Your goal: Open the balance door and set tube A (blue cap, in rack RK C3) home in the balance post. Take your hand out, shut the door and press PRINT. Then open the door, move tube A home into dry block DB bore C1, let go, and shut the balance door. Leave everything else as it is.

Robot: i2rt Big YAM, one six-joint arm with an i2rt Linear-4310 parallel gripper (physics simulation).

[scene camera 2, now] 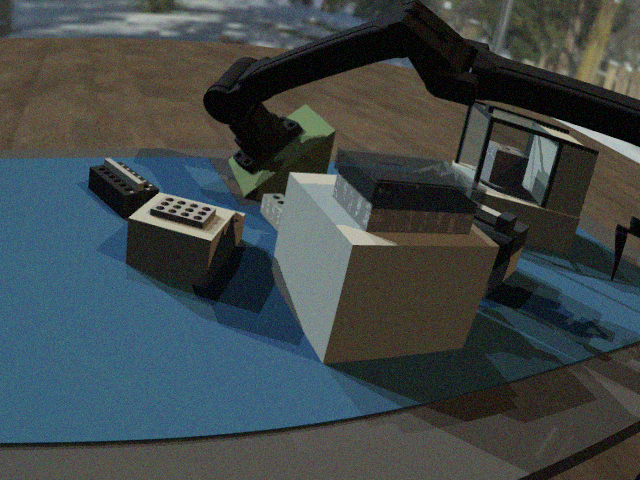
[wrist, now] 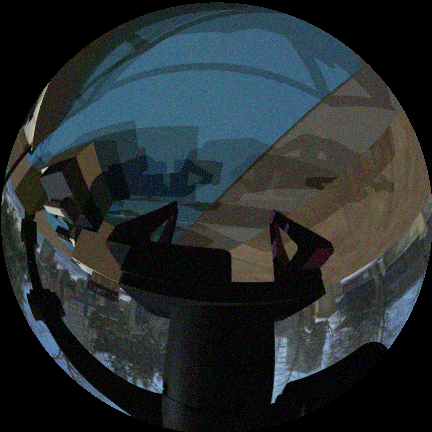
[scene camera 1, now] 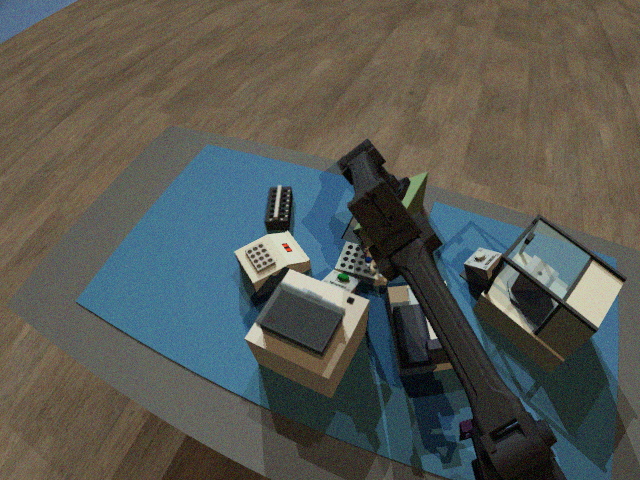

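Pixels of known places: gripper, fingertip midpoint: (scene camera 2: 637, 292) (wrist: 224, 209) (scene camera 1: 469, 464); arm's base, link origin: (scene camera 2: 269, 146) (wrist: 31, 196).
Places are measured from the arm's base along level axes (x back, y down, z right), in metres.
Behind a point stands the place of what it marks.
My gripper (wrist: 224, 209) @(x -0.595, y -0.024, z -0.349 m) is open and empty above the edge of the blue mat, away from rack and balance; in scene camera 1 the arm hides most of it. The balance (scene camera 1: 594, 294) @(x -0.239, y -0.150, z -0.503 m) (scene camera 2: 553, 227) @(x -0.309, y 0.009, z -0.454 m), with its glass enclosure, stands at the right in scene camera 1; I cannot tell its door's state. The grey rack (scene camera 1: 347, 258) @(x -0.209, y 0.029, z 0.043 m) (scene camera 2: 268, 207) @(x -0.189, y 0.035, z 0.063 m) is partly behind the arm. A blue cap (scene camera 1: 368, 259) @(x -0.214, y 0.000, z -0.012 m), apparently tube A's, shows in it beside the arm; its hole is unclear. The dry block (scene camera 1: 294, 258) @(x -0.270, y 0.005, z 0.154 m) (scene camera 2: 165, 250) @(x -0.344, y 0.020, z 0.254 m) has a holed top and red display. The PRINT button cannot be identified.
A big beige device (scene camera 1: 310, 369) @(x -0.536, y -0.080, z -0.015 m) (scene camera 2: 408, 299) @(x -0.534, y -0.020, z 0.049 m) with a dark lid stands near the rack. A dark-lidded device (scene camera 1: 410, 330) @(x -0.369, y -0.026, z -0.159 m) lies beneath the arm. A black rack (scene camera 1: 279, 209) @(x -0.131, y 0.018, z 0.269 m) (scene camera 2: 116, 188) @(x -0.155, y 0.019, z 0.297 m), a green block (scene camera 1: 416, 191) @(x -0.024, y -0.070, z -0.071 m) (scene camera 2: 315, 129) @(x -0.066, y -0.056, z -0.050 m) and a small box (scene camera 1: 481, 263) @(x -0.142, y -0.017, z -0.273 m) also stand there.
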